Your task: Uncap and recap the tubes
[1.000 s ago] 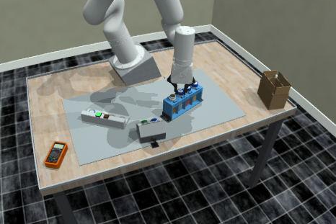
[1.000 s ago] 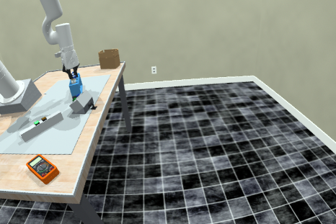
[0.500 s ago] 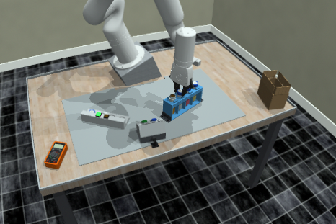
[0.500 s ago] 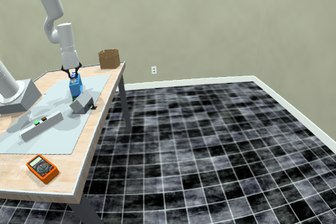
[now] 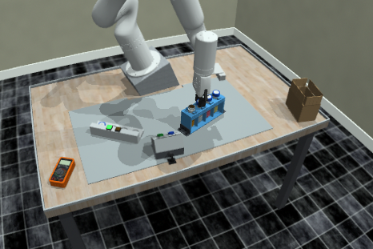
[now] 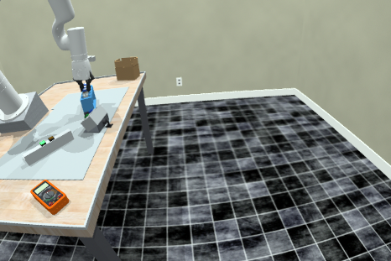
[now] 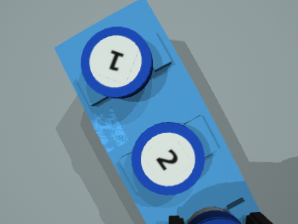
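Now: hand 110 mm past the blue-and-white cap, 420 mm to the left of it and 120 mm above it. Round my hand: green key: 90 mm ahead, 210 mm to the right, 60 mm below; blue key: 90 mm ahead, 170 mm to the right, 60 mm below; key housing: 110 mm ahead, 190 mm to the right, 80 mm below.
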